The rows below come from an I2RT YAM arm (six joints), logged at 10 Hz.
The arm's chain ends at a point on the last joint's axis. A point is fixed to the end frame.
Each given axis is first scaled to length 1.
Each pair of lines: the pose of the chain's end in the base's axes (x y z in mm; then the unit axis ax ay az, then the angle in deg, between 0 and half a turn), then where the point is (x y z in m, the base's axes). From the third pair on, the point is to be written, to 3 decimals.
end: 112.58 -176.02 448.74 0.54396 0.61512 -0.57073 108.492
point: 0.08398 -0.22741 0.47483
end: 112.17 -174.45 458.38 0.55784 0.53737 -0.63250 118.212
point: 0.07432 -0.21792 0.48696
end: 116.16 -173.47 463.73 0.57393 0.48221 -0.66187 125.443
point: 0.072 -0.210 0.493
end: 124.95 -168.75 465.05 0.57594 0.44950 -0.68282 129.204
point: 0.079 -0.201 0.496
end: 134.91 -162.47 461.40 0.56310 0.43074 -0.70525 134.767
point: 0.088 -0.191 0.495
